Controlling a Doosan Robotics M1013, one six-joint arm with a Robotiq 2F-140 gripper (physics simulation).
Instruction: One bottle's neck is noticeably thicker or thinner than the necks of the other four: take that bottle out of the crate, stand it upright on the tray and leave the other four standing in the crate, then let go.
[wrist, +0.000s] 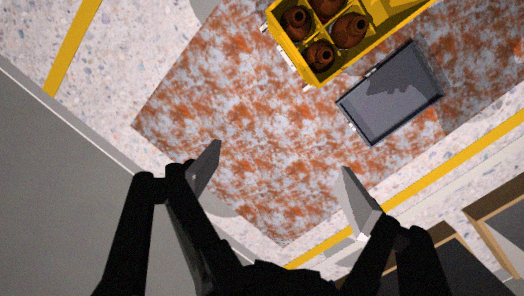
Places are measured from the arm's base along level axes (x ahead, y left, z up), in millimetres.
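Where they show: gripper, fingertip midpoint: (279, 165).
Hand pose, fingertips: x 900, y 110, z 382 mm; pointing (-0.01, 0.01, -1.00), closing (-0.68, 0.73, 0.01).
Things, the pixels of their centre, and the offset from my fingertips. "spot": a spot on its surface instead. Level surfaces: height alone.
- yellow crate, body centre: (338, 14) 96 mm right, 240 mm back, 336 mm down
- dark grey tray, surface spot: (362, 116) spot: 187 mm left, 200 mm back, 419 mm down
- rust-and-white mottled surface, surface height: 424 mm down
A yellow crate (346, 68) stands at the top of the wrist view, cut off by the frame's upper edge. Brown bottles stand upright in its compartments: one (297, 24) at the left, one (320, 56) at the near corner, one (350, 28) to the right and one (328, 6) partly cut off at the top. A fifth bottle does not show. I cannot tell which neck differs. The dark grey tray (362, 116) lies beside the crate, with a shadow across it and no bottle on it. My gripper (279, 165) is open and empty, apart from the crate and tray.
The crate and tray rest on a rust-and-white mottled surface (250, 115). Yellow floor stripes (75, 42) (450, 170) run at the left and lower right. Wooden-edged boxes (492, 245) stand at the lower right. A grey surface (45, 175) lies at the left.
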